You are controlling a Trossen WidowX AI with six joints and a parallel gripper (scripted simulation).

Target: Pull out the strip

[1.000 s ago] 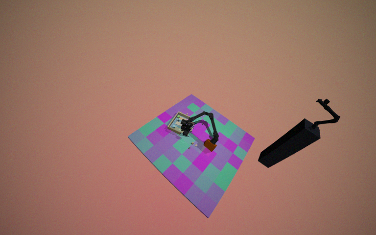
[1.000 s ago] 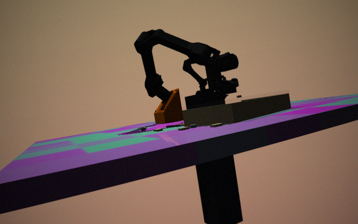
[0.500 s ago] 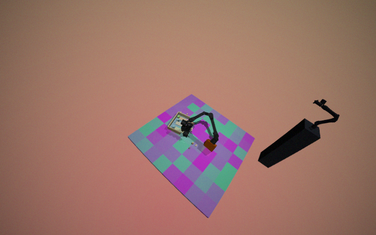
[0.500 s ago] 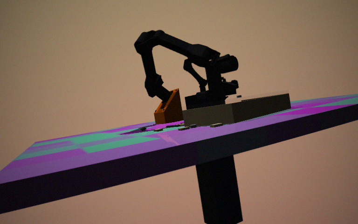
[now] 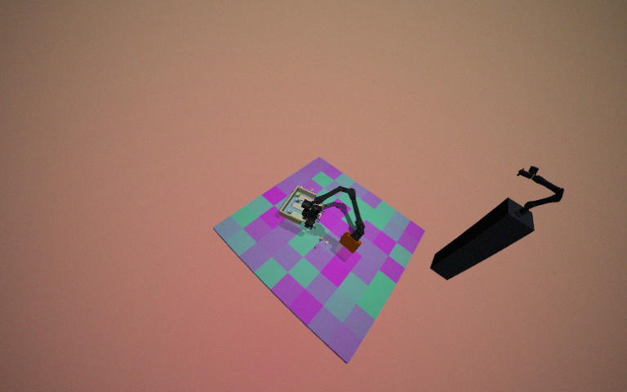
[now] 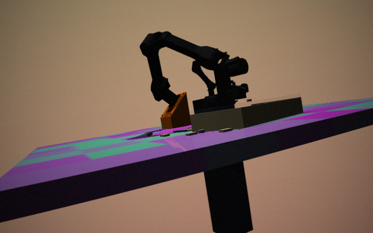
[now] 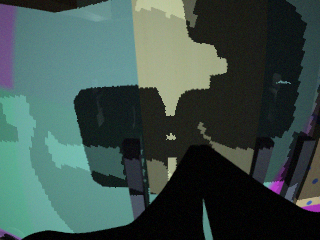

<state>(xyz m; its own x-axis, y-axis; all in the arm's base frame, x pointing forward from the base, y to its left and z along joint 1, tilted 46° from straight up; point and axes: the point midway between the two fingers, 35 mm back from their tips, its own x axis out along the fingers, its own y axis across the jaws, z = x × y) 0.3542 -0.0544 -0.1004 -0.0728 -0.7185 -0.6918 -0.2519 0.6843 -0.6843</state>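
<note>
Right now the beige strip is 9 cm ahead of my gripper tip and 2 cm to the left of it.
</note>
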